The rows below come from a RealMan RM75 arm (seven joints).
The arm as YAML. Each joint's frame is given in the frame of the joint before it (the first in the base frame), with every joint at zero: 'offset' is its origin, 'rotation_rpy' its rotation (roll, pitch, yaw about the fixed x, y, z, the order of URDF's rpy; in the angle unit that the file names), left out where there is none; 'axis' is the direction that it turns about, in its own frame. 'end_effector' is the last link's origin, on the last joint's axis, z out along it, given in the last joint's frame.
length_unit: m
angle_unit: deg
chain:
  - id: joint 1
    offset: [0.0, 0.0, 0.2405]
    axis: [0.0, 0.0, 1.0]
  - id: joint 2
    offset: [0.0, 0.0, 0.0]
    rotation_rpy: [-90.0, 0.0, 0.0]
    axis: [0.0, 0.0, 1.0]
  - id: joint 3
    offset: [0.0, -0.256, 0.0]
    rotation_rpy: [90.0, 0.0, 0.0]
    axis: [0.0, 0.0, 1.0]
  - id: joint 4
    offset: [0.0, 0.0, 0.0]
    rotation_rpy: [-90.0, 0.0, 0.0]
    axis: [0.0, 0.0, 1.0]
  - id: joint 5
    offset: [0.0, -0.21, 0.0]
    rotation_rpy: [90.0, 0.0, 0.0]
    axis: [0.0, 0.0, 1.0]
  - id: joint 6
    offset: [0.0, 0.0, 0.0]
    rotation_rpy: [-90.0, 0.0, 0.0]
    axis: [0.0, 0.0, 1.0]
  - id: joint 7
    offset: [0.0, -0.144, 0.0]
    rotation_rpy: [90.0, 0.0, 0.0]
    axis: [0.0, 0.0, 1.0]
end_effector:
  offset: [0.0, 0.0, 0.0]
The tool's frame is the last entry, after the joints.
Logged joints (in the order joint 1, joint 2, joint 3, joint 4, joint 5, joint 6, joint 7), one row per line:
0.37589 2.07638 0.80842 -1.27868 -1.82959 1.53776 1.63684
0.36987 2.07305 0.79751 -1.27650 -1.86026 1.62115 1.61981
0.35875 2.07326 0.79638 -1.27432 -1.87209 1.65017 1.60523
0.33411 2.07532 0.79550 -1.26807 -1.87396 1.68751 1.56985
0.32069 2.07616 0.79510 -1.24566 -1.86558 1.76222 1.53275
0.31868 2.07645 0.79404 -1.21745 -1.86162 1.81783 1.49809
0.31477 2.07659 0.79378 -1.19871 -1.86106 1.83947 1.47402
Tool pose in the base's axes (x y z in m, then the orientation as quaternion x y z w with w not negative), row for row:
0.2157 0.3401 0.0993 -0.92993 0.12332 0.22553 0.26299
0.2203 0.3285 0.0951 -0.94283 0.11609 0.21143 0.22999
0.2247 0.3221 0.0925 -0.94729 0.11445 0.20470 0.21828
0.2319 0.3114 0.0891 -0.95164 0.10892 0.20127 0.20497
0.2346 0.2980 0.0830 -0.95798 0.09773 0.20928 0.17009
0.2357 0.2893 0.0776 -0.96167 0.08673 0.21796 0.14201
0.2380 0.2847 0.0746 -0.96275 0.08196 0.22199 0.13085
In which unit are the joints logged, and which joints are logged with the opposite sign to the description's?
The joints are logged in radians. Opposite sign: joint 3, joint 6.
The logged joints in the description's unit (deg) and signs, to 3 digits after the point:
21.537 118.968 -46.319 -73.263 -104.828 -88.107 93.784
21.192 118.777 -45.694 -73.138 -106.585 -92.885 92.808
20.555 118.789 -45.629 -73.013 -107.263 -94.548 91.973
19.143 118.907 -45.579 -72.655 -107.370 -96.687 89.946
18.374 118.955 -45.556 -71.371 -106.890 -100.968 87.820
18.259 118.972 -45.495 -69.755 -106.663 -104.154 85.834
18.035 118.980 -45.480 -68.681 -106.631 -105.394 84.455

